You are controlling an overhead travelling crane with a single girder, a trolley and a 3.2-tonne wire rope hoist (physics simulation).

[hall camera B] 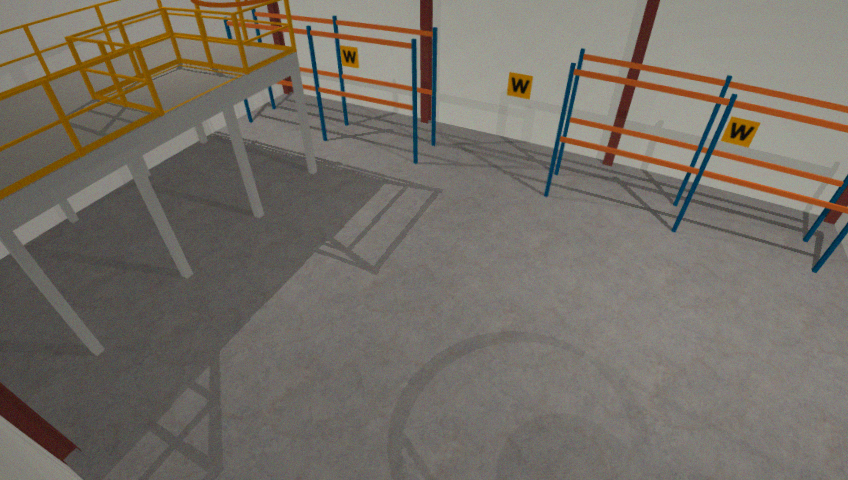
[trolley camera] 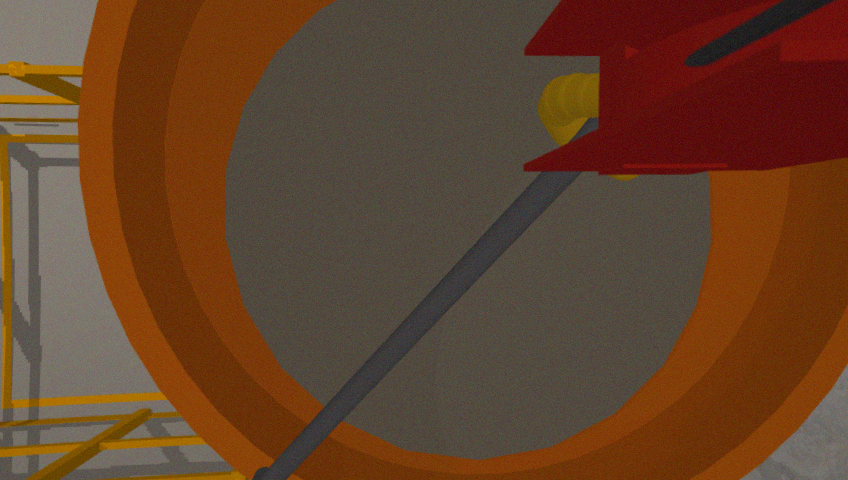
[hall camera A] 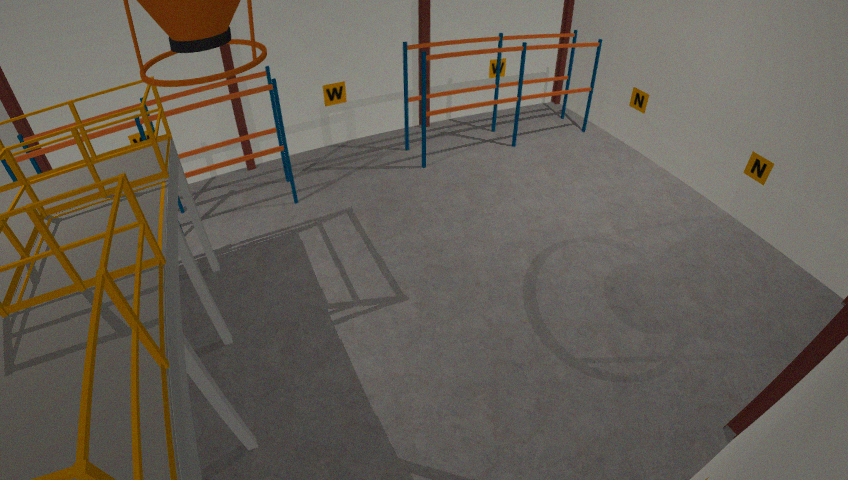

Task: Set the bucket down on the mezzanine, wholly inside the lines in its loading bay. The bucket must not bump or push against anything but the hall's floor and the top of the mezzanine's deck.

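Observation:
The orange bucket (hall camera A: pixel 191 16) hangs upright in hall camera A, its black outlet and round foot ring above the far end of the mezzanine (hall camera A: pixel 173 249) (hall camera B: pixel 267 78). In hall camera B a piece of its foot ring shows at the top edge. In the trolley camera the bucket (trolley camera: pixel 139 237) fills the middle, with deck and yellow railings at its left and hall floor at its lower right. My gripper, the yellow hook (trolley camera: pixel 568 104) under the red block, holds the bucket by its grey bail; its tip is partly hidden. I cannot make out the bay's lines clearly.
Yellow railings (hall camera A: pixel 135 319) (hall camera B: pixel 51 89) (trolley camera: pixel 83 401) stand along the mezzanine and around parts of its deck. Blue and orange racks (hall camera A: pixel 423 107) (hall camera B: pixel 414 101) stand along the W wall, one close behind the mezzanine's far end. Dark red columns (hall camera A: pixel 423 23) (hall camera B: pixel 426 71) stand at the wall.

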